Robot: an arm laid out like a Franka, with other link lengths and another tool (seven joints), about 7 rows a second.
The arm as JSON. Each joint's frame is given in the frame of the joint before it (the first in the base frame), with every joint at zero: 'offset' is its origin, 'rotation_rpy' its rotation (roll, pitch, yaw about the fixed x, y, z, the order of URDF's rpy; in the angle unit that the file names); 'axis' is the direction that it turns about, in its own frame. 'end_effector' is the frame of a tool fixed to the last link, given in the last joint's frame.
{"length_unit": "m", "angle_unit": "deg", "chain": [
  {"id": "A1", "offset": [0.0, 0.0, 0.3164], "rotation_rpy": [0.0, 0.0, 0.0], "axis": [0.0, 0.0, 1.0]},
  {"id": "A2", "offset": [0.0, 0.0, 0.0], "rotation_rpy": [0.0, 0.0, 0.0], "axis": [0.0, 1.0, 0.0]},
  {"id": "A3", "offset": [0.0, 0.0, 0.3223], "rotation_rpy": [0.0, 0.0, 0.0], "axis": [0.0, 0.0, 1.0]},
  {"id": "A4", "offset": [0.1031, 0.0, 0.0], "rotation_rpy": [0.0, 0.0, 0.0], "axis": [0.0, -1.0, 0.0]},
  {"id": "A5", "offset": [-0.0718, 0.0, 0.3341], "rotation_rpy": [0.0, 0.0, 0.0], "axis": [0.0, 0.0, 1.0]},
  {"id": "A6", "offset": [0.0, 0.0, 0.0], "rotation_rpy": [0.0, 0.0, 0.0], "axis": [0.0, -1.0, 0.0]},
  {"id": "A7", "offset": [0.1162, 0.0, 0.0], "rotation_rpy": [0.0, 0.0, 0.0], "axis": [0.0, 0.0, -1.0]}
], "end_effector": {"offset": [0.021, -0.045, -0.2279], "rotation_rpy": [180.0, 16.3, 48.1]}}
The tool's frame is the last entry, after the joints.
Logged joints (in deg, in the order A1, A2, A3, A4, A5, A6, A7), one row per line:
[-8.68, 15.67, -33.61, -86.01, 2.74, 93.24, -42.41]
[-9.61, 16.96, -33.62, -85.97, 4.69, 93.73, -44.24]
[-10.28, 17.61, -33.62, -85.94, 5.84, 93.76, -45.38]
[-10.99, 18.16, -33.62, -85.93, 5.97, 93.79, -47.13]
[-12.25, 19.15, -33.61, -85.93, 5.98, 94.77, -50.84]
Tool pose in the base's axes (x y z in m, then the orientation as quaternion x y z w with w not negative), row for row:
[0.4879, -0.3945, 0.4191, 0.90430, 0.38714, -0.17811, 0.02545]
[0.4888, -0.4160, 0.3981, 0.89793, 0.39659, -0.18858, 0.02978]
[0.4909, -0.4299, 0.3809, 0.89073, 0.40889, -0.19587, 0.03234]
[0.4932, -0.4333, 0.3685, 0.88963, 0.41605, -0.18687, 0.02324]
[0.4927, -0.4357, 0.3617, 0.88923, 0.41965, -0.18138, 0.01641]
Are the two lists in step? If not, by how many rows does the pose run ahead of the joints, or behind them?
The pose runs 2 rows behind the joints: the pose in row i belongs to the joints in row i - 2.
